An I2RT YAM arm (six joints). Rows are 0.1 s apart.
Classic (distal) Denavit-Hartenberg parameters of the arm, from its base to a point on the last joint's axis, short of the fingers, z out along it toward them. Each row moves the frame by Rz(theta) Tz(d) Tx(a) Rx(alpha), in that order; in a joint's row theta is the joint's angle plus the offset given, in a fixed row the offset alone. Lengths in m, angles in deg.
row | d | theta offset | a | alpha
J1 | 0.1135 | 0 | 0.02 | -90
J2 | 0 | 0 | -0.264 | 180
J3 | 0 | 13.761 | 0.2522 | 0
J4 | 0 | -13.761 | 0.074 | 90
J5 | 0 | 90 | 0 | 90
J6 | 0.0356 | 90 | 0 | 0
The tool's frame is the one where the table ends.
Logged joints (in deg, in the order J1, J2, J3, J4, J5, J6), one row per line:
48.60 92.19 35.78 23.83 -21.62 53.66
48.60 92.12 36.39 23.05 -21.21 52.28
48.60 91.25 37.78 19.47 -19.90 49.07
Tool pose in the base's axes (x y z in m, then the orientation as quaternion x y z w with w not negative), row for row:
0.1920 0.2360 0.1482 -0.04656 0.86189 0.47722 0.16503
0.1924 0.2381 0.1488 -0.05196 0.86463 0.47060 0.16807
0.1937 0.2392 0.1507 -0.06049 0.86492 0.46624 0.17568
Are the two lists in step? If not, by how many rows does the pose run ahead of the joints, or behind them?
The pose runs 1 row behind the joints: the pose in row i belongs to the joints in row i - 1.
